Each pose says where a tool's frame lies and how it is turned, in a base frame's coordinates. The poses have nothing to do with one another.
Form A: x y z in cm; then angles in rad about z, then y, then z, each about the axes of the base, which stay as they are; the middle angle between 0 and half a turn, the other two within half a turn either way.
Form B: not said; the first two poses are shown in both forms.
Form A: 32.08 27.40 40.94 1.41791 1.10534 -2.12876
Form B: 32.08 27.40 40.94 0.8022 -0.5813 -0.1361 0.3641 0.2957 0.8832
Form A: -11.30 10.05 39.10 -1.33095 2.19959 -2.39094
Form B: -11.30 10.05 39.10 -0.5604 0.8056 -0.1921 0.5798 0.2160 -0.7856
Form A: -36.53 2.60 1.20 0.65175 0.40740 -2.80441
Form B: -36.53 2.60 1.20 -0.4882 -0.8139 -0.3150 0.7886 -0.5660 0.2403
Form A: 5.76 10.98 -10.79 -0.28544 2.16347 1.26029
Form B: 5.76 10.98 -10.79 0.1044 -0.5964 -0.7959 -0.9617 0.1434 -0.2336
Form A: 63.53 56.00 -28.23 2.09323 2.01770 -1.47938
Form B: 63.53 56.00 -28.23 0.8827 -0.1356 0.4500 -0.4627 -0.4185 0.7815
